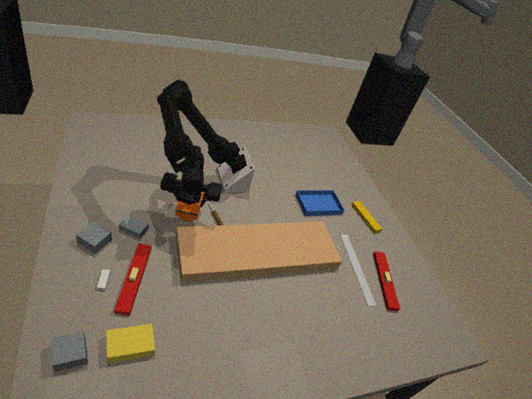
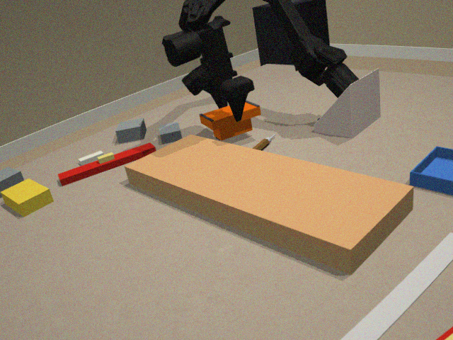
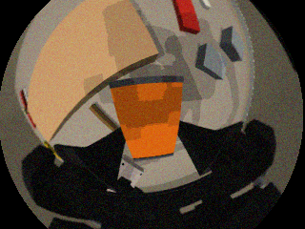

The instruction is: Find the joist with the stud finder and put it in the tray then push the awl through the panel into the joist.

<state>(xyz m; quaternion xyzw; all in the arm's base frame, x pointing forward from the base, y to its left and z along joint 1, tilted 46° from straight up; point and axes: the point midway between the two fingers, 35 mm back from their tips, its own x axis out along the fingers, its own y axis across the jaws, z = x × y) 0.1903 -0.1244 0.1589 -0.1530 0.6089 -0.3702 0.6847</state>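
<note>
Now: the awl 90 mm to the left of my gripper tip and 50 mm below it. Also, from my gripper tip: small white piece: 260 mm to the right, 240 mm ahead, 50 mm below; then yellow block: 440 mm ahead, 190 mm to the right, 40 mm below; then orange stud finder: 20 mm below, 20 mm ahead, 10 mm to the right.
</note>
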